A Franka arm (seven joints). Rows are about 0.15 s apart.
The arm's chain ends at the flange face. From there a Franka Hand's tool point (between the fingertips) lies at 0.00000 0.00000 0.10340 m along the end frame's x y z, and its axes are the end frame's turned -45 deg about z.
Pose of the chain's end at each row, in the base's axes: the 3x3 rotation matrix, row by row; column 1 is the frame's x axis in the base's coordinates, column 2 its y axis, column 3 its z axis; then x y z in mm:
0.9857 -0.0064 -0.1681; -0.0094 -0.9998 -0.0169; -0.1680 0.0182 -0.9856; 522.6 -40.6 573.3
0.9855 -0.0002 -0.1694; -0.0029 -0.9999 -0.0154; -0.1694 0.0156 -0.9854; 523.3 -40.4 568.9
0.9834 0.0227 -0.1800; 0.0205 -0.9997 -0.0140; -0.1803 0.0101 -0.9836; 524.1 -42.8 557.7
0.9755 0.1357 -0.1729; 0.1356 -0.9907 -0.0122; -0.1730 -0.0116 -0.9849; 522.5 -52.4 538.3
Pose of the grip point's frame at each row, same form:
0.7015 0.6925 -0.1681; 0.7003 -0.7136 -0.0169; -0.1317 -0.1059 -0.9856; 505.2 -42.3 471.4
0.6970 0.6967 -0.1694; 0.7050 -0.7091 -0.0154; -0.1308 -0.1088 -0.9854; 505.8 -42.0 467.0
0.6793 0.7114 -0.1800; 0.7214 -0.6924 -0.0140; -0.1346 -0.1203 -0.9836; 505.5 -44.2 456.0
0.5938 0.7857 -0.1729; 0.7964 -0.6046 -0.0122; -0.1141 -0.1305 -0.9849; 504.6 -53.7 436.5

